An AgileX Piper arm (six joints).
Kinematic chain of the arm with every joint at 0, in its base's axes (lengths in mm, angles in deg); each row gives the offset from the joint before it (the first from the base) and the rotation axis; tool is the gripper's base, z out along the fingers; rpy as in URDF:
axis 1: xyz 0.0 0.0 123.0 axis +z
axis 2: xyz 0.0 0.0 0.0 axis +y
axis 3: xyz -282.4 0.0 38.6 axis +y
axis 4: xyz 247.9 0.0 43.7 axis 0.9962 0 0.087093
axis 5: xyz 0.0 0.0 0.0 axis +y
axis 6: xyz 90.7 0.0 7.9 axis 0.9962 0 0.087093
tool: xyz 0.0 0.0 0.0 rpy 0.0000 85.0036 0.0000
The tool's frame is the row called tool.
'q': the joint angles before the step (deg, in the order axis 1, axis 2, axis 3, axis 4, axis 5, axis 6). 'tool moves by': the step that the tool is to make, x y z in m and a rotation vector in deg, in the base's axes. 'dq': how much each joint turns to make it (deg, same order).
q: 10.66, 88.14, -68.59, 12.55, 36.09, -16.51
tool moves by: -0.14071, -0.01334, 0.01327, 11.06, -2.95, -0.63
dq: 0.81, -30.90, 24.02, 10.36, 1.93, 0.02
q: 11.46, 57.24, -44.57, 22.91, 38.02, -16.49
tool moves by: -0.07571, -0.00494, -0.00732, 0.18, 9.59, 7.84
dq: 0.00, -14.19, 5.43, 1.65, 19.79, -0.01
